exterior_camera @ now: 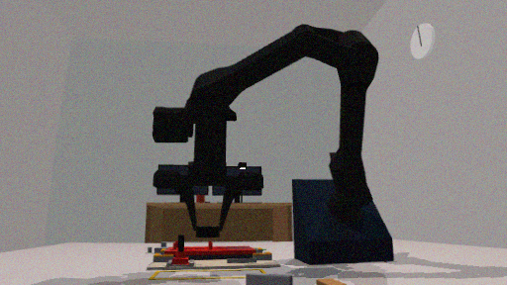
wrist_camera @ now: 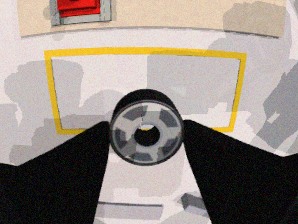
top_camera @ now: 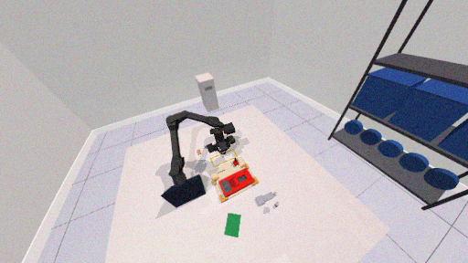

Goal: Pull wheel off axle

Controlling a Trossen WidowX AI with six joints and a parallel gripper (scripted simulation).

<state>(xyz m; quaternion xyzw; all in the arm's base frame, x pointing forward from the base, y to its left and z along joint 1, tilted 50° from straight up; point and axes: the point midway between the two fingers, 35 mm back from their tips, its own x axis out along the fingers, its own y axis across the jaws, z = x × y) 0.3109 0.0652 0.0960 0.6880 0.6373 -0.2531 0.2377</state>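
Right now the wheel is right at my gripper tip. Round my gripper tip: green card 140 mm behind, 410 mm to the right, 70 mm below.
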